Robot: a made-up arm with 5 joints. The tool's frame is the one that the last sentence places. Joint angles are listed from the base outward.
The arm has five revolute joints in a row. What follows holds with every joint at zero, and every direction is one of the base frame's.
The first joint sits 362 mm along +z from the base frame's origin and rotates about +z.
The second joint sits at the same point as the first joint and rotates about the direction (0, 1, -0.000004).
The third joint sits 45.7 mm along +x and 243 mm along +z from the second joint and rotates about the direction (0, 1, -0.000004).
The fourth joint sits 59.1 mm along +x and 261.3 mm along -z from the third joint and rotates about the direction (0, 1, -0.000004).
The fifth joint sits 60.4 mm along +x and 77.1 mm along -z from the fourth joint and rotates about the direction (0, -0.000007, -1).
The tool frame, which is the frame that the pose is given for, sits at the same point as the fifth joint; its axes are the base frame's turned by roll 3.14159, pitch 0 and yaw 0 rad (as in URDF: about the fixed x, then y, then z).
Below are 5 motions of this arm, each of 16 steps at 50 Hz.
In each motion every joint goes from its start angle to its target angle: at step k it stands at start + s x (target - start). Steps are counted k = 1, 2, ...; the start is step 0. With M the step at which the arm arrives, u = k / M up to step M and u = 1 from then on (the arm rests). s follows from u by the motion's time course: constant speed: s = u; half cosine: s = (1 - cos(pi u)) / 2; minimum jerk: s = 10 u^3 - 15 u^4 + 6 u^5.
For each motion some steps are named. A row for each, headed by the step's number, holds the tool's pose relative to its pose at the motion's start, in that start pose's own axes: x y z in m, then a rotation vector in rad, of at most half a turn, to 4 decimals.
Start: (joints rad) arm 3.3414 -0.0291 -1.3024 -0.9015 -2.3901
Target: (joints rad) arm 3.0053 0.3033 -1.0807 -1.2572 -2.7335
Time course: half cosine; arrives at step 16
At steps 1, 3, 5, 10, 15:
1: 0.0006 -0.0020 -0.0002 0.0032 -0.0003 -0.0053
3: 0.0051 -0.0178 -0.0025 0.0279 -0.0027 -0.0462
5: 0.0121 -0.0470 -0.0085 0.0742 -0.0059 -0.1209
10: 0.0257 -0.1427 -0.0447 0.2374 -0.0039 -0.3664
15: 0.0275 -0.1972 -0.0798 0.3458 0.0080 -0.5150

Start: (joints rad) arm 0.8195 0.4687 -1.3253 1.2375 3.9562
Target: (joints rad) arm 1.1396 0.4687 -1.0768 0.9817 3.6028
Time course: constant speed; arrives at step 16
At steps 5, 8, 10, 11, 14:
5: 0.0326 0.0242 0.0212 0.0254 -0.0272 -0.2033
8: 0.0530 0.0360 0.0344 0.0420 -0.0422 -0.3253
10: 0.0668 0.0428 0.0435 0.0537 -0.0516 -0.4067
11: 0.0737 0.0458 0.0480 0.0597 -0.0562 -0.4473
14: 0.0946 0.0535 0.0619 0.0785 -0.0691 -0.5693

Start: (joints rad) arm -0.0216 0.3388 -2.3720 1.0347 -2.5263
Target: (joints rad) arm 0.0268 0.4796 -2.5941 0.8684 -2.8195
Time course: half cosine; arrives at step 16
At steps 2, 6, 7, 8, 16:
2: -0.0004 0.0012 0.0000 -0.0067 -0.0068 -0.0121
6: -0.0028 0.0099 -0.0006 -0.0521 -0.0574 -0.0981
7: -0.0034 0.0128 -0.0008 -0.0670 -0.0758 -0.1276
8: -0.0040 0.0157 -0.0012 -0.0820 -0.0953 -0.1582
16: -0.0056 0.0299 -0.0038 -0.1515 -0.2019 -0.3127

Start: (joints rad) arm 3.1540 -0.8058 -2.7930 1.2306 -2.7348
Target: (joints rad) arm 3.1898 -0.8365 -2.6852 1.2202 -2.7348
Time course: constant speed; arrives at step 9
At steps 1, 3, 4, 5, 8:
1: 0.0002 -0.0014 0.0019 0.0004 0.0079 0.0028
3: 0.0006 -0.0041 0.0057 0.0011 0.0238 0.0084
4: 0.0009 -0.0055 0.0076 0.0014 0.0317 0.0112
5: 0.0012 -0.0068 0.0094 0.0017 0.0396 0.0140
8: 0.0023 -0.0109 0.0150 0.0024 0.0635 0.0221

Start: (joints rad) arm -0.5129 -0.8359 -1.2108 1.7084 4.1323
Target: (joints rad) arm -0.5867 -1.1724 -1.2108 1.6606 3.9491
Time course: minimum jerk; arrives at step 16
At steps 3, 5, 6, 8, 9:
3: 0.0018 -0.0036 -0.0040 -0.0150 -0.0114 -0.0056
5: 0.0070 -0.0135 -0.0143 -0.0545 -0.0429 -0.0206
6: 0.0110 -0.0208 -0.0216 -0.0826 -0.0666 -0.0316
8: 0.0216 -0.0386 -0.0376 -0.1466 -0.1252 -0.0578
9: 0.0276 -0.0480 -0.0453 -0.1784 -0.1569 -0.0714

